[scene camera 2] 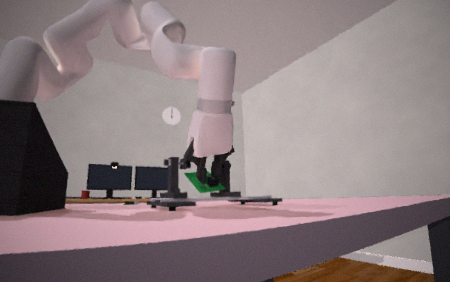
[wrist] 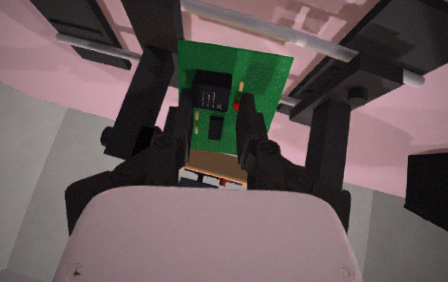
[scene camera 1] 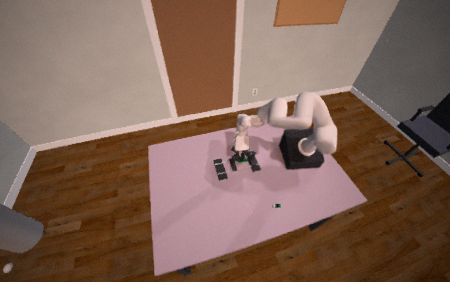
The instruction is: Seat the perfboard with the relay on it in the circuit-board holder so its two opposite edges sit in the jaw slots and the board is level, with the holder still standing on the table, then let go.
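Places are measured from the arm's base along level axes (x ahead, y left, z up), in centimetres.
Where they show: gripper, fingertip midpoint: [scene camera 2: 208, 179] [wrist: 216, 107] [scene camera 1: 240, 159]; arm's base at its link origin: [scene camera 1: 306, 147].
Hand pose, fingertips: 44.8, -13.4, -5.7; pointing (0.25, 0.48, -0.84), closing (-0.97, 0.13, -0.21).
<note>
Things, the pixels of their top centre, and the offset from my fingertips, as dx, dy, dz. "spot": a spot on its surface instead. Level surfaces: height alone.
- black relay at its top centre: [wrist: 206, 110] [scene camera 2: 213, 175] +0.3, -1.7, +0.9
- circuit-board holder at a spot on its surface: [wrist: 327, 135] [scene camera 2: 177, 179] spot: -8.1, +0.6, -0.1
- dark segmented rack-like object at a spot on its surface: [scene camera 1: 220, 169] spot: +14.3, -0.7, -5.0
- pink table at its surface level: dz -6.7
- small green-and-white item at its top centre: [scene camera 1: 277, 205] -7.0, +36.7, -5.4
The green perfboard [scene camera 1: 243, 160] [scene camera 2: 198, 183] [wrist: 260, 70] carries a black relay [wrist: 211, 91]. In scene camera 2 it is tilted, one end lower, above the holder's base. My gripper [scene camera 1: 242, 156] [scene camera 2: 208, 179] [wrist: 216, 107] points down and is shut on the perfboard, its fingers either side of the relay. The circuit-board holder [scene camera 1: 255, 162] [scene camera 2: 173, 178] [wrist: 327, 135] stands on the table with uprights on both sides of the board. The board's left edge is close to one upright in the wrist view. The fingers partly hide the board, and contact with the jaw slots cannot be made out.
A dark segmented rack-like object [scene camera 1: 220, 169] lies beside the holder on the pink table [scene camera 1: 185, 210]. A small green-and-white item [scene camera 1: 277, 205] lies nearer the front edge. The black robot pedestal [scene camera 1: 300, 152] [scene camera 2: 30, 165] stands on the other side of the holder.
</note>
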